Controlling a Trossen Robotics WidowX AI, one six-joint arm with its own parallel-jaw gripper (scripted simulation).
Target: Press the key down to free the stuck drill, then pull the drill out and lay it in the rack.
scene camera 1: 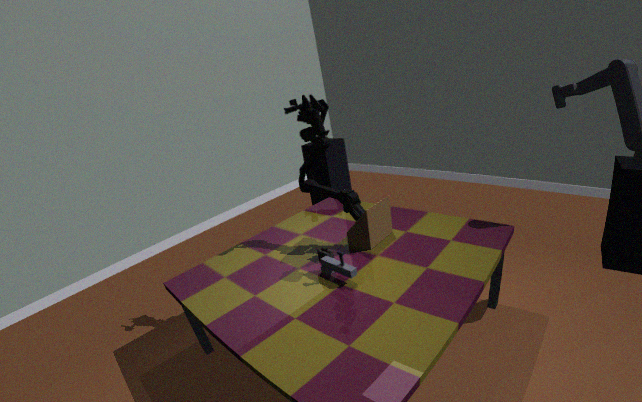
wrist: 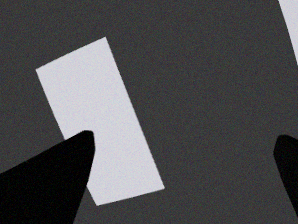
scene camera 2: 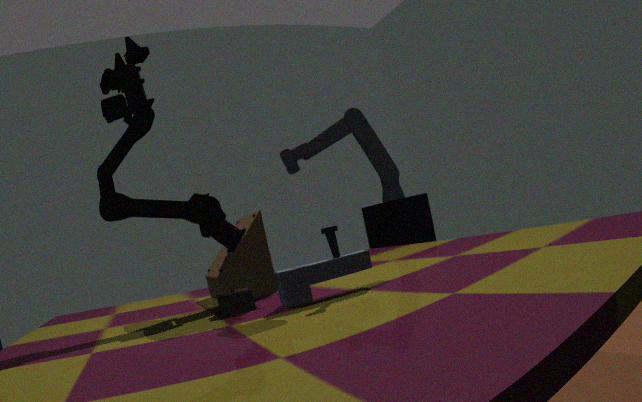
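Note:
Scene camera 2 shows the gripper (scene camera 2: 121,45), open and holding nothing, and with it a dark box (scene camera 2: 235,301). The wrist view also shows the gripper (wrist: 187,143).

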